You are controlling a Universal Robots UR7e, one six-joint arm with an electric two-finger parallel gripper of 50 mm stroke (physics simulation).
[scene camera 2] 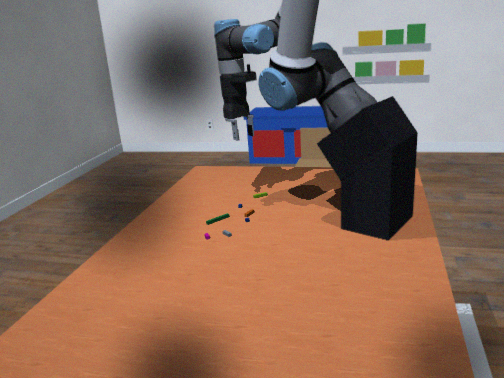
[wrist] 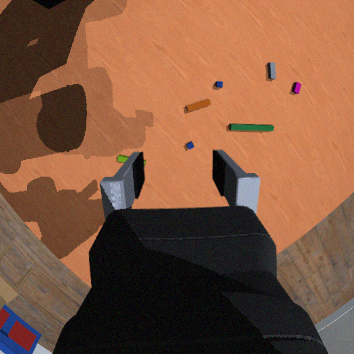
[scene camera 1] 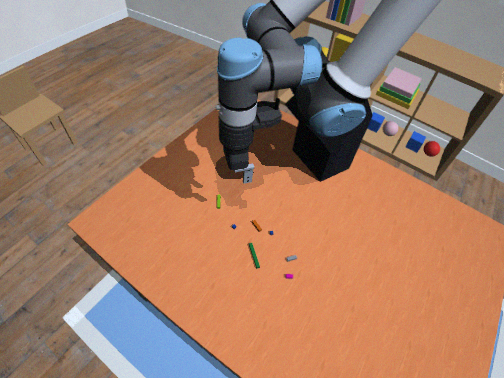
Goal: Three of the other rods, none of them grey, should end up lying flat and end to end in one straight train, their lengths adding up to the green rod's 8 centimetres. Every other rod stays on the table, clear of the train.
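Places are measured from the arm's base along level axes (x ahead, y left, z up), in millimetres.
Pixels of known places: gripper, between the fingertips: (scene camera 2: 243,137) (wrist: 177,164) (scene camera 1: 244,172); arm's base, origin of its link: (scene camera 2: 355,119).
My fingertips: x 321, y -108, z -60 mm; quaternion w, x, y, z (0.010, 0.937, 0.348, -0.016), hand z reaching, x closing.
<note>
For each thing: its top centre in the pictures, then the offset to it from my fingertips. Level surfaces: height alone.
- green rod, centre of its top: (wrist: 252,127) (scene camera 1: 254,254) (scene camera 2: 217,217) 94 mm ahead, 85 mm left, 226 mm down
- orange rod, centre of its top: (wrist: 198,104) (scene camera 1: 257,225) (scene camera 2: 249,211) 2 mm back, 51 mm left, 226 mm down
- lime rod, centre of its top: (wrist: 130,160) (scene camera 1: 218,200) (scene camera 2: 260,193) 32 mm back, 99 mm right, 226 mm down
- magenta rod, centre of its top: (wrist: 297,87) (scene camera 2: 206,234) (scene camera 1: 289,275) 110 mm ahead, 202 mm left, 226 mm down
- grey rod, centre of its top: (wrist: 272,69) (scene camera 2: 226,231) (scene camera 1: 292,257) 55 mm ahead, 189 mm left, 226 mm down
- orange table, height of its surface: 236 mm down
The green rod (scene camera 1: 254,255) (scene camera 2: 218,219) (wrist: 251,127) lies flat on the table. An orange rod (scene camera 1: 256,225) (scene camera 2: 249,213) (wrist: 197,105) lies between two small blue rods, one blue rod (scene camera 1: 234,226) (scene camera 2: 240,205) (wrist: 190,145) and another blue rod (scene camera 1: 271,232) (scene camera 2: 247,219) (wrist: 219,84). A lime rod (scene camera 1: 218,201) (scene camera 2: 260,195) (wrist: 122,159) lies apart, partly hidden by a finger in the wrist view. A magenta rod (scene camera 1: 289,276) (scene camera 2: 207,236) (wrist: 296,88) lies near the grey rod (scene camera 1: 291,258) (scene camera 2: 227,233) (wrist: 271,71). All lie separate. My gripper (scene camera 2: 243,129) (wrist: 177,164) is open and empty, high above the table.
The black arm base (scene camera 1: 327,145) (scene camera 2: 378,175) stands on the orange table (scene camera 1: 400,260) (scene camera 2: 250,300). A wooden shelf unit (scene camera 1: 452,65) stands behind it, and a chair (scene camera 1: 32,111) stands on the floor at the left. The arm's shadows fall around the lime rod.
</note>
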